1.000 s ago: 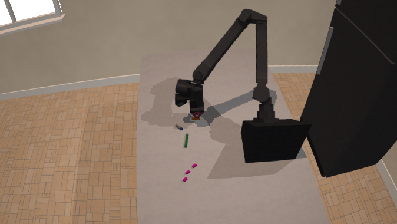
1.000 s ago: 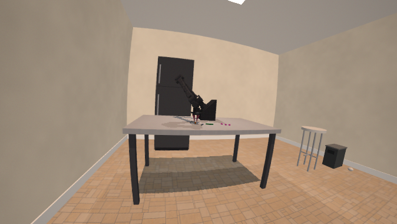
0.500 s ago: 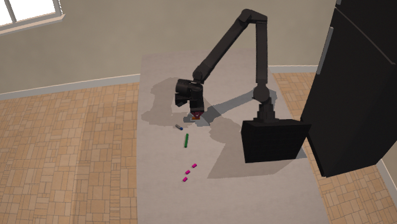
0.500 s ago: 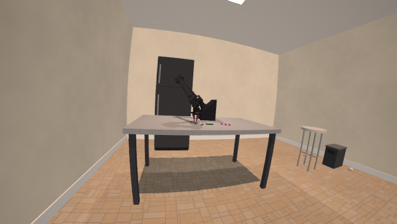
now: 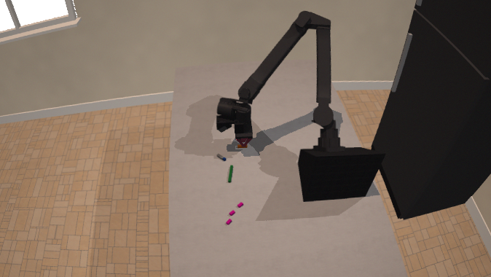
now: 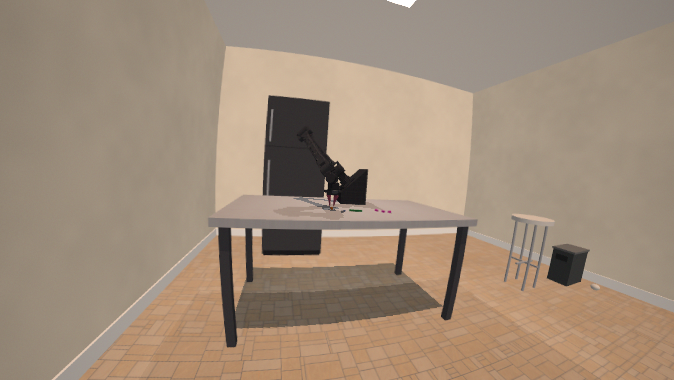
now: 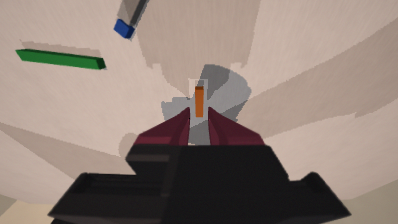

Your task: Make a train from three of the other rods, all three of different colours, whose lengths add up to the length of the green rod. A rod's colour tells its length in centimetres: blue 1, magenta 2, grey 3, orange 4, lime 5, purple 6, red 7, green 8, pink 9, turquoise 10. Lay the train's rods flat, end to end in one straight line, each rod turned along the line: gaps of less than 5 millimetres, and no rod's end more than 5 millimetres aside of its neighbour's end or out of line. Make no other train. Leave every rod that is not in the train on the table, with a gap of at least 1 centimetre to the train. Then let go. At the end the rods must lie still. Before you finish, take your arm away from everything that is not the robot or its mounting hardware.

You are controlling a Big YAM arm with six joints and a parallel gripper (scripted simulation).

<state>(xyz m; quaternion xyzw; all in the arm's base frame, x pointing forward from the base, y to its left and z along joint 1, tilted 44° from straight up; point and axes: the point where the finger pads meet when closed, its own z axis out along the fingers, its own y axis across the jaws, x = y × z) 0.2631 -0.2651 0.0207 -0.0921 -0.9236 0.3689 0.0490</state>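
Right now my hand is 20 mm above the orange rod. Also, from my hand: blue rod 90 mm ahead, 50 mm to the left, 20 mm below; then green rod 80 mm ahead, 130 mm to the left, 20 mm below; then grey rod 100 mm ahead, 40 mm to the left, 20 mm below.
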